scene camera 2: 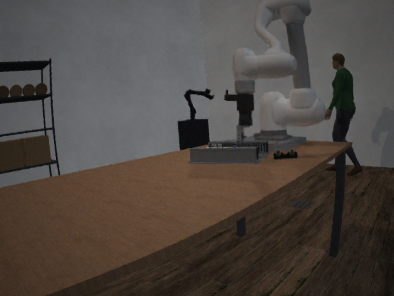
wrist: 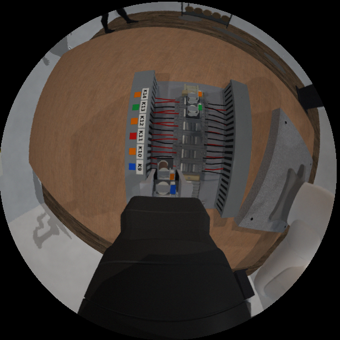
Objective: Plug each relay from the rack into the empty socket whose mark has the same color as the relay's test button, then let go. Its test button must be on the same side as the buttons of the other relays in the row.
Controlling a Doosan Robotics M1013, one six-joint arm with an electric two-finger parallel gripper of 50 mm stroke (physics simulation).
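My gripper (scene camera 2: 240,134) (wrist: 165,175) is shut on a relay (wrist: 163,188) with a blue button on its right side in the wrist view; a smaller orange square shows farther up it. The gripper hangs above the control panel (scene camera 2: 225,154) (wrist: 239,145), near its K9 end; the exact height and the relay's pins cannot be made out. The socket row (wrist: 191,140) has several empty sockets beside K12 to K9. Two seated relays, one with an orange button (wrist: 200,94) and one with a green button (wrist: 200,107), have their buttons on the right. The blue mark (wrist: 132,166) is at K9.
The black relay rack (scene camera 2: 285,156) stands on the table (scene camera 2: 125,200) beside the panel, with small things in it. Wire ducts flank the sockets. The robot's base plate (wrist: 265,185) is right of the panel in the wrist view. A person (scene camera 2: 344,95) is behind the table.
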